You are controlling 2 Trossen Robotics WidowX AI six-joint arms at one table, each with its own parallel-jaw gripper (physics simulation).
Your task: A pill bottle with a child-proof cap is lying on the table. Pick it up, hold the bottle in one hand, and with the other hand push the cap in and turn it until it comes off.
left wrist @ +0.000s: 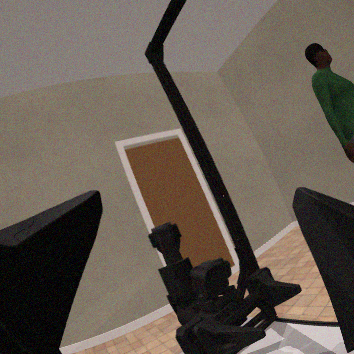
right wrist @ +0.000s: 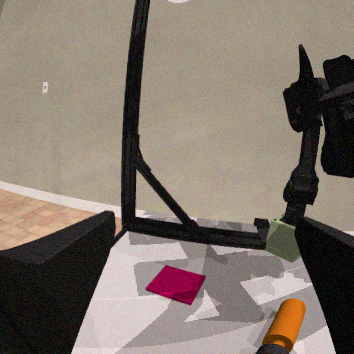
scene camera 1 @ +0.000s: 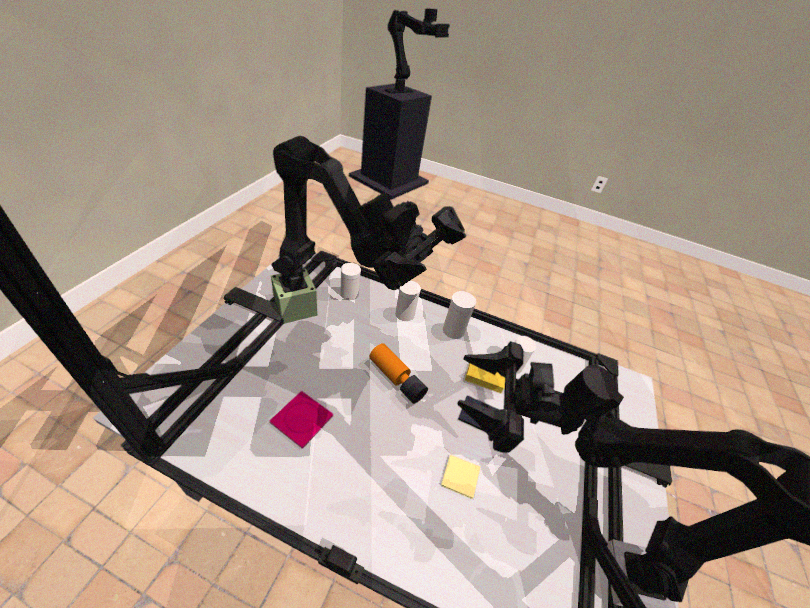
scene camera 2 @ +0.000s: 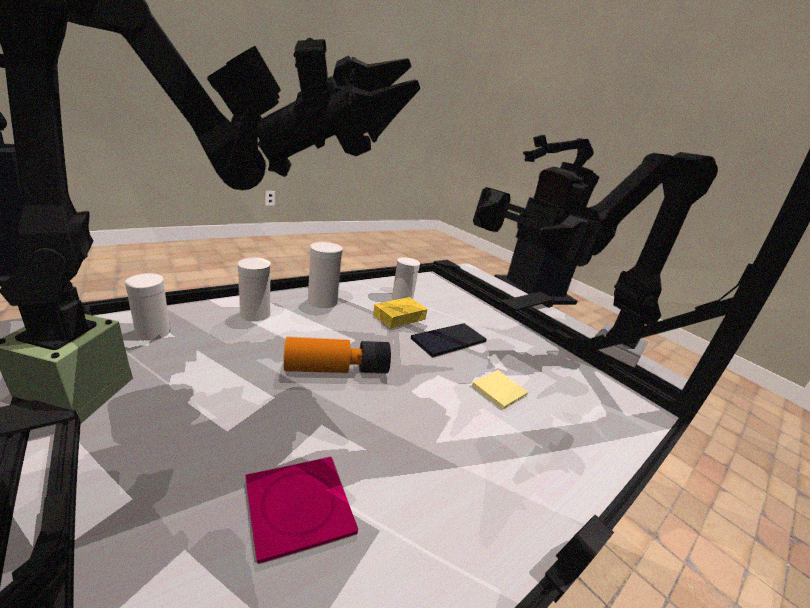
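Note:
The orange pill bottle lies on its side on the table, with its black cap on its neck. In scene camera 2 the cap end points right. My left gripper is open and empty, high above the table's back edge and well away from the bottle. My right gripper is open and empty, above the table beyond the cap end, its fingers pointing towards the bottle's side of the table. The bottle does not show in the left wrist view.
Several white cylinders, one tall, stand along the back. A yellow block and a dark slab lie near the cap end. A pale yellow pad and a magenta square lie nearer the front.

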